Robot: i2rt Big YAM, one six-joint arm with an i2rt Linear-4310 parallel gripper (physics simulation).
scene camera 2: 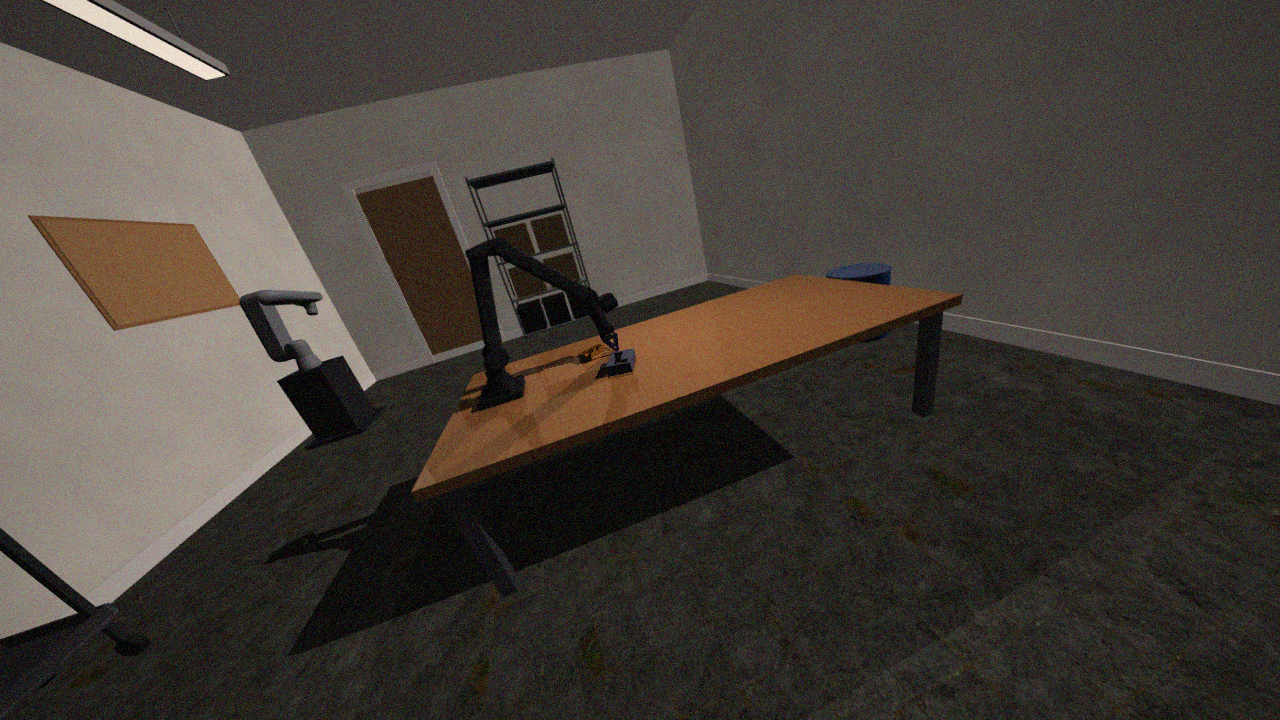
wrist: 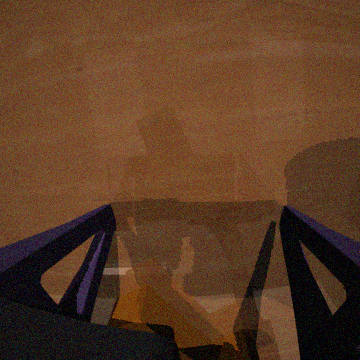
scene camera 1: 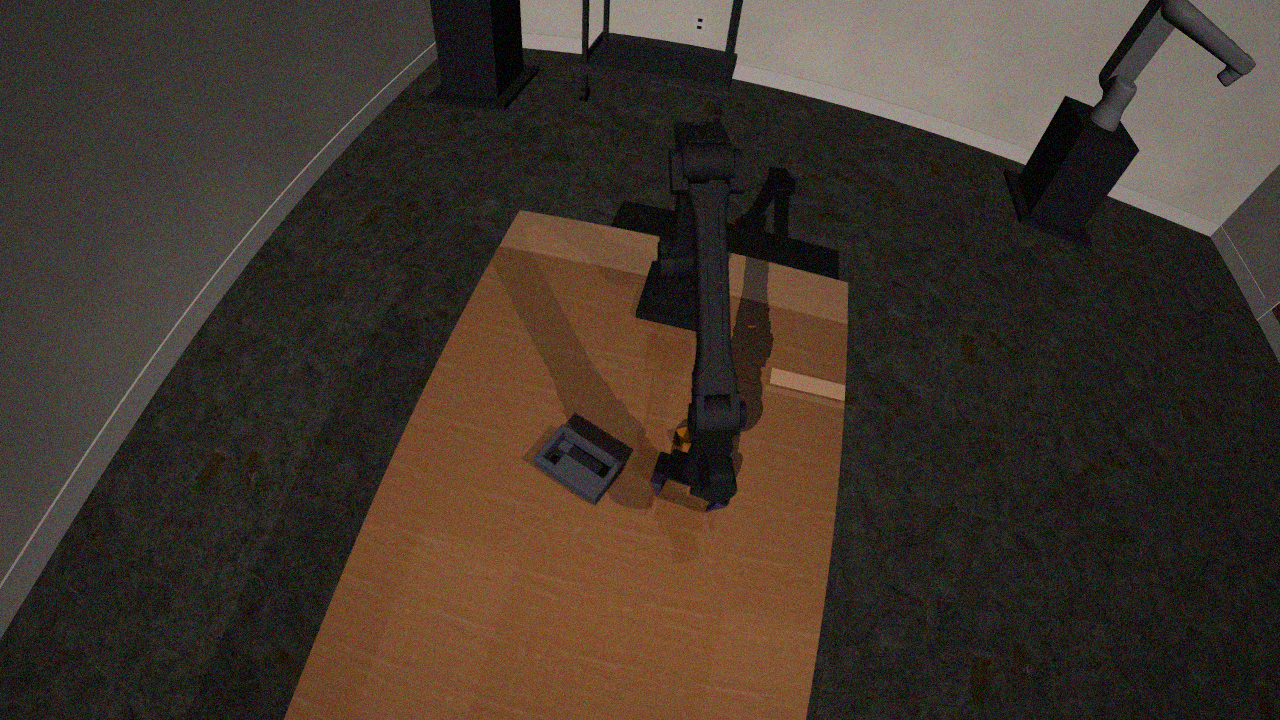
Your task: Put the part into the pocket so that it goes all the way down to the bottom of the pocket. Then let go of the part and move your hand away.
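Places are measured from the arm's base along level axes (x ahead, y left, z up), in metres.
Pixels of known places: gripper, fingertip midpoint: [scene camera 2: 616, 348] [wrist: 194, 214] [scene camera 1: 682, 501]; arm's base, link origin: [scene camera 2: 502, 388] [scene camera 1: 678, 292].
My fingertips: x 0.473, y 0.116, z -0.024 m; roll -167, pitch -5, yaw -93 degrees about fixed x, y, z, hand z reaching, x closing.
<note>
Ahead of a thing's pixels: the offset from my fingertips to its top centre. Level surfaces: height alone.
The orange part {dx -0.101, dy +0.008, dz +0.025 m} [scene camera 1: 682, 435] [scene camera 2: 588, 353] [wrist: 131, 301] lies on the table, partly hidden by the arm in scene camera 1 and cut by the gripper body in the wrist view. The grey block with the pocket {dx -0.014, dy -0.204, dz +0.032 m} [scene camera 1: 572, 484] [scene camera 2: 629, 360] sits apart from it, left of the gripper in scene camera 1; its pocket shows no orange. My gripper [scene camera 1: 687, 495] [wrist: 194, 214] is open with nothing between its fingertips. It hangs low over the table, between the block and the table's right edge in scene camera 1. In the wrist view the part is low, behind the fingertips.
The wooden table {dz -0.005 m} [scene camera 1: 537, 608] [scene camera 2: 760, 331] carries the arm's base at its far end in scene camera 1. A pale strip [scene camera 1: 807, 383] lies near its right edge. A second grey arm [scene camera 1: 1112, 102] [scene camera 2: 307, 353] stands on a pedestal off the table.
</note>
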